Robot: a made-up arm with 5 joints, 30 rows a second.
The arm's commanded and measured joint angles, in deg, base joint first. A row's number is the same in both.
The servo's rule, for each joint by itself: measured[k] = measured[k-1] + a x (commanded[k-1-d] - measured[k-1]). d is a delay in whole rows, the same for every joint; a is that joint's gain. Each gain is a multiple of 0.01, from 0.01 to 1. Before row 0 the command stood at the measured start. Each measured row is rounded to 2 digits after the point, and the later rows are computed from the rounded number. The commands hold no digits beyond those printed.
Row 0, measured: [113.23, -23.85, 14.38, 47.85, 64.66]
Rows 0 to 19, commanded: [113.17, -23.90, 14.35, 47.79, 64.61]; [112.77, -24.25, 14.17, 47.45, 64.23]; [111.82, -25.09, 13.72, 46.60, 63.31]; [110.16, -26.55, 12.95, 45.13, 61.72]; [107.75, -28.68, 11.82, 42.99, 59.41]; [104.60, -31.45, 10.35, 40.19, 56.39]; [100.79, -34.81, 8.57, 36.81, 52.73]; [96.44, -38.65, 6.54, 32.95, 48.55]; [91.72, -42.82, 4.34, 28.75, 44.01]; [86.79, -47.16, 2.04, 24.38, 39.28]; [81.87, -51.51, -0.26, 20.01, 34.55]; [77.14, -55.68, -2.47, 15.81, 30.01]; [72.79, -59.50, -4.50, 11.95, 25.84]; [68.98, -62.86, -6.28, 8.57, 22.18]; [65.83, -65.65, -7.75, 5.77, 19.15]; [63.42, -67.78, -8.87, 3.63, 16.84]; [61.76, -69.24, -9.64, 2.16, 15.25]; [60.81, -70.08, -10.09, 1.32, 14.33]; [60.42, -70.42, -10.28, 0.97, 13.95]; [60.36, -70.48, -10.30, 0.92, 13.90]
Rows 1 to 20, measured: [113.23, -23.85, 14.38, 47.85, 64.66]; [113.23, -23.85, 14.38, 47.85, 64.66]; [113.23, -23.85, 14.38, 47.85, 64.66]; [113.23, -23.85, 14.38, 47.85, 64.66]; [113.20, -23.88, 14.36, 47.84, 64.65]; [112.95, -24.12, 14.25, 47.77, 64.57]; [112.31, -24.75, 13.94, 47.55, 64.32]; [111.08, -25.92, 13.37, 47.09, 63.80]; [109.18, -27.71, 12.47, 46.31, 62.92]; [106.57, -30.14, 11.24, 45.15, 61.61]; [103.28, -33.18, 9.69, 43.57, 59.83]; [99.38, -36.74, 7.86, 41.55, 57.57]; [95.01, -40.69, 5.82, 39.12, 54.86]; [90.32, -44.90, 3.63, 36.32, 51.74]; [85.50, -49.20, 1.37, 33.22, 48.30]; [80.73, -53.41, -0.86, 29.91, 44.64]; [76.20, -57.37, -2.97, 26.50, 40.88]; [72.08, -60.94, -4.89, 23.09, 37.14]; [68.52, -64.00, -6.55, 19.80, 33.54]; [65.61, -66.46, -7.90, 16.73, 30.20]
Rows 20 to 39, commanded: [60.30, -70.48, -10.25, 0.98, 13.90]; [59.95, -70.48, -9.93, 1.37, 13.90]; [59.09, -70.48, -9.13, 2.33, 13.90]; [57.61, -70.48, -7.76, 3.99, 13.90]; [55.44, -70.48, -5.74, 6.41, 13.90]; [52.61, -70.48, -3.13, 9.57, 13.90]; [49.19, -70.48, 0.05, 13.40, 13.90]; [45.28, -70.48, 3.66, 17.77, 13.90]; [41.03, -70.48, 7.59, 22.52, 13.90]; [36.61, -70.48, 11.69, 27.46, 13.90]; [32.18, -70.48, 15.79, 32.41, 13.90]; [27.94, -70.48, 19.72, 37.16, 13.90]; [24.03, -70.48, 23.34, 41.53, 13.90]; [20.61, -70.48, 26.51, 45.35, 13.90]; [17.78, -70.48, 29.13, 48.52, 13.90]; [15.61, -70.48, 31.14, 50.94, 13.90]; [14.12, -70.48, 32.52, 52.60, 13.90]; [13.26, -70.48, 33.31, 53.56, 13.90]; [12.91, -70.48, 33.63, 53.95, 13.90]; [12.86, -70.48, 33.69, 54.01, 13.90]
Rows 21 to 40, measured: [63.42, -68.27, -8.91, 13.96, 27.21]; [61.93, -69.45, -9.59, 11.56, 24.63]; [61.07, -70.08, -9.99, 9.55, 22.49]; [60.67, -70.34, -10.17, 7.91, 20.77]; [60.46, -70.43, -10.22, 6.59, 19.40]; [60.17, -70.46, -10.05, 5.60, 18.30]; [59.55, -70.47, -9.52, 4.98, 17.42]; [58.44, -70.48, -8.50, 4.79, 16.72]; [56.73, -70.48, -6.90, 5.10, 16.16]; [54.38, -70.48, -4.71, 5.95, 15.71]; [51.42, -70.48, -1.95, 7.37, 15.35]; [47.92, -70.48, 1.30, 9.35, 15.06]; [43.99, -70.48, 4.95, 11.85, 14.83]; [39.78, -70.48, 8.86, 14.82, 14.64]; [35.45, -70.48, 12.88, 18.16, 14.49]; [31.17, -70.48, 16.85, 21.77, 14.37]; [27.10, -70.48, 20.61, 25.52, 14.28]; [23.40, -70.48, 24.03, 29.29, 14.20]; [20.20, -70.48, 26.99, 32.94, 14.14]; [17.58, -70.48, 29.40, 36.36, 14.09]
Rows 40 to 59, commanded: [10.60, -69.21, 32.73, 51.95, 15.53]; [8.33, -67.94, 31.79, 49.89, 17.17]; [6.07, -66.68, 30.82, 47.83, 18.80]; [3.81, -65.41, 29.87, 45.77, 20.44]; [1.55, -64.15, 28.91, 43.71, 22.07]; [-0.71, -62.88, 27.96, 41.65, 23.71]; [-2.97, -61.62, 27.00, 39.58, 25.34]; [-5.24, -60.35, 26.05, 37.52, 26.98]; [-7.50, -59.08, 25.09, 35.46, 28.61]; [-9.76, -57.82, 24.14, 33.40, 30.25]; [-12.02, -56.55, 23.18, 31.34, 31.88]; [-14.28, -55.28, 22.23, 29.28, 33.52]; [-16.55, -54.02, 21.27, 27.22, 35.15]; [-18.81, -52.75, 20.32, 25.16, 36.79]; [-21.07, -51.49, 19.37, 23.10, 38.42]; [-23.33, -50.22, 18.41, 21.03, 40.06]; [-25.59, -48.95, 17.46, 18.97, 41.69]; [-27.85, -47.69, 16.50, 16.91, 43.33]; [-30.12, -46.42, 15.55, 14.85, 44.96]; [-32.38, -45.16, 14.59, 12.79, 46.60]
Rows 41 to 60, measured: [15.61, -70.48, 31.21, 39.45, 14.05]; [14.27, -70.48, 32.43, 42.13, 14.02]; [13.49, -70.48, 33.13, 44.38, 14.00]; [13.13, -70.48, 33.45, 46.21, 13.98]; [11.69, -69.65, 33.03, 47.30, 14.29]; [9.77, -68.54, 32.31, 47.79, 14.87]; [7.66, -67.33, 31.45, 47.80, 15.66]; [5.47, -66.08, 30.53, 47.41, 16.62]; [3.24, -64.83, 29.59, 46.71, 17.71]; [0.99, -63.56, 28.64, 45.75, 18.91]; [-1.27, -62.30, 27.69, 44.58, 20.20]; [-3.53, -61.03, 26.74, 43.24, 21.56]; [-5.79, -59.76, 25.78, 41.76, 22.97]; [-8.05, -58.50, 24.83, 40.17, 24.43]; [-10.31, -57.23, 23.87, 38.49, 25.92]; [-12.57, -55.96, 22.92, 36.74, 27.44]; [-14.84, -54.70, 21.96, 34.93, 28.98]; [-17.10, -53.43, 21.01, 33.07, 30.54]; [-19.36, -52.17, 20.06, 31.18, 32.12]; [-21.62, -50.90, 19.10, 29.25, 33.71]
